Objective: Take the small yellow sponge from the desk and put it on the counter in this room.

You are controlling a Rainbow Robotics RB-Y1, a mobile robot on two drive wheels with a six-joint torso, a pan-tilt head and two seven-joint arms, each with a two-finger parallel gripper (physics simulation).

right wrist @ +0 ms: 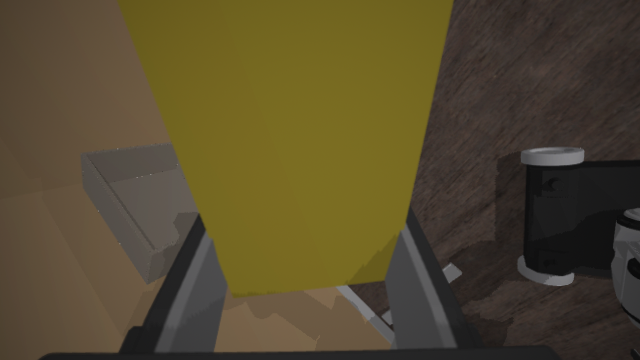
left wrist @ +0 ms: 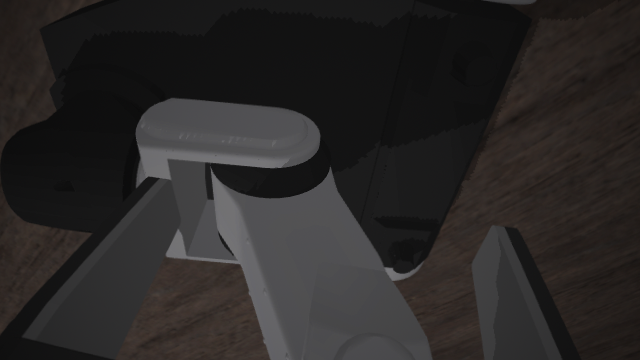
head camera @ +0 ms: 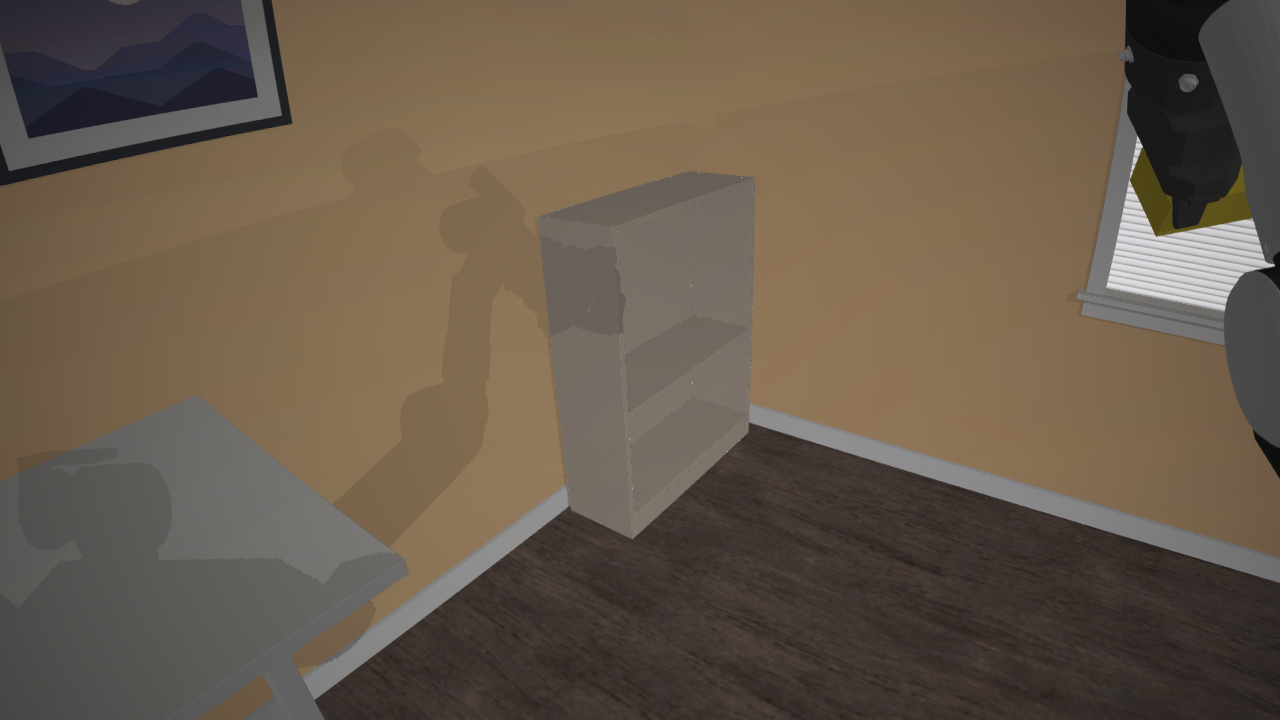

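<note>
The small yellow sponge is a yellow block held in the air, in front of the window in the head view. My right gripper is shut on it, with one finger on each side in the right wrist view. My left gripper is open, its fingers wide apart with no object gripped, above the robot's own base. A grey table, which looks like the desk, stands at the lower left in the head view, with shadows on its top. The counter does not show in an identifiable way.
A beige bookshelf stands against the wall near the corner. A framed picture hangs at the upper left. A window is at the right. The robot's dark base stands on dark wood floor.
</note>
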